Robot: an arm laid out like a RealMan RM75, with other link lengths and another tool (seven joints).
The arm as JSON. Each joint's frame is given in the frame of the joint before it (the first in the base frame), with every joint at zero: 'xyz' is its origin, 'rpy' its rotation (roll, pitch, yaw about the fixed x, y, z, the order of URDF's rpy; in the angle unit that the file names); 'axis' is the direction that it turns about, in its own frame. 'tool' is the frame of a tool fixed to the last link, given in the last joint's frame.
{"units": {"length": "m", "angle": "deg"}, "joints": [
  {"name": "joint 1", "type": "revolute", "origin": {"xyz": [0.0, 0.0, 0.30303], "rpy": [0.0, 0.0, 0.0]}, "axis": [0.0, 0.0, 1.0]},
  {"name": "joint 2", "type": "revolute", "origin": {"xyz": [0.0, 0.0, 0.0], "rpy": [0.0, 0.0, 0.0]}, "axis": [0.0, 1.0, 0.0]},
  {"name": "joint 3", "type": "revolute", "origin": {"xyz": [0.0, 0.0, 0.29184], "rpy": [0.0, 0.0, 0.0]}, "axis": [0.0, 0.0, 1.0]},
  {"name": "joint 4", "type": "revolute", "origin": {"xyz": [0.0, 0.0, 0.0], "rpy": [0.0, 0.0, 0.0]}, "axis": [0.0, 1.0, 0.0]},
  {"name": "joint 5", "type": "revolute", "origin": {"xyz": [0.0, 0.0, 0.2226], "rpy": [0.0, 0.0, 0.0]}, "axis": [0.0, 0.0, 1.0]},
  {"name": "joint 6", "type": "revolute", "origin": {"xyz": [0.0, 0.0, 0.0], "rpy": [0.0, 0.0, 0.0]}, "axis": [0.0, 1.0, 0.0]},
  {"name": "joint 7", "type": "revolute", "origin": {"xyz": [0.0, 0.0, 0.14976], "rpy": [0.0, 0.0, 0.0]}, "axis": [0.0, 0.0, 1.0]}
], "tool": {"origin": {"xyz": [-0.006, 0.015, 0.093], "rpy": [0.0, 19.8, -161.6]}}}
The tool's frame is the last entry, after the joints.
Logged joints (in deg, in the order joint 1, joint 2, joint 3, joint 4, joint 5, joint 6, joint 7), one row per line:
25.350, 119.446, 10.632, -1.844, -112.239, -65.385, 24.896
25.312, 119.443, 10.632, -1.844, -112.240, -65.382, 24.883
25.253, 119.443, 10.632, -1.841, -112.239, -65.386, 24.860
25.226, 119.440, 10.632, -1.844, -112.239, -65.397, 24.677
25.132, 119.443, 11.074, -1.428, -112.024, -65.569, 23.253
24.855, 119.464, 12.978, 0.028, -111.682, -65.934, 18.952
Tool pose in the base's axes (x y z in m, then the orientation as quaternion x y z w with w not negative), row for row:
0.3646, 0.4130, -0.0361, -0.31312, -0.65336, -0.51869, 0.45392
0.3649, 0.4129, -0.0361, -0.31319, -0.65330, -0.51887, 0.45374
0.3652, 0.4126, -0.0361, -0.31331, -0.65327, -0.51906, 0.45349
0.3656, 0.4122, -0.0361, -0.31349, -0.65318, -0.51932, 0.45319
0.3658, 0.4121, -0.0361, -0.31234, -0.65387, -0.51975, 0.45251
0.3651, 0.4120, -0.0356, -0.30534, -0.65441, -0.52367, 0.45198
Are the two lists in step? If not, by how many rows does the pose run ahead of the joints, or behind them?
The pose runs 1 row behind the joints: the pose in row i belongs to the joints in row i - 1.
